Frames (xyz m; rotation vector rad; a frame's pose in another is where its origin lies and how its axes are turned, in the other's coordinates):
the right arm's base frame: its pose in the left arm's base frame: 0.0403 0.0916 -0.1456 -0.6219 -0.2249 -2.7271
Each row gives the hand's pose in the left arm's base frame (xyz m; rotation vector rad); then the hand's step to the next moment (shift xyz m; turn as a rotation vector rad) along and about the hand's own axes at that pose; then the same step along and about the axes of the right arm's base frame.
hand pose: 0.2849 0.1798 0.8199 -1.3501 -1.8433 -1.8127
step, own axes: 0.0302 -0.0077 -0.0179 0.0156 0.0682 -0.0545
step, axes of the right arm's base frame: 0.0345 -0.0080 0.0059 0.0314 0.0615 0.0557
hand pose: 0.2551 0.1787 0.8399 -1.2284 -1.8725 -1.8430
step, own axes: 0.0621 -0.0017 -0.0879 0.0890 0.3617 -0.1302
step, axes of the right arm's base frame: 0.1027 0.0306 0.0096 0.0667 0.2070 0.3292
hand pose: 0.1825 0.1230 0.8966 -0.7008 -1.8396 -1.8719
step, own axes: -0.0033 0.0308 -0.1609 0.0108 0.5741 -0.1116
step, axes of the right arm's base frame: 0.0462 0.1568 -0.0114 -0.0471 0.2781 0.5124
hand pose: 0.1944 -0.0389 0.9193 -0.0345 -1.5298 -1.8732
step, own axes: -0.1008 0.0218 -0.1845 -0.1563 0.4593 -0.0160
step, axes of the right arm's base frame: -0.1408 0.1540 -0.0340 -0.1817 0.1165 0.4348
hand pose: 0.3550 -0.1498 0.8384 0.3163 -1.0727 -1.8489
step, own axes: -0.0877 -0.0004 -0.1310 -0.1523 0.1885 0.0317
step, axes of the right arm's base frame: -0.1494 0.0353 -0.0359 -0.1192 -0.0307 0.2112
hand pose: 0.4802 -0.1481 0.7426 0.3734 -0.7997 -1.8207
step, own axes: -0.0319 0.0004 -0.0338 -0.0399 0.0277 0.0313
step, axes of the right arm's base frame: -0.0452 -0.0068 -0.0082 -0.0093 -0.0299 0.0486
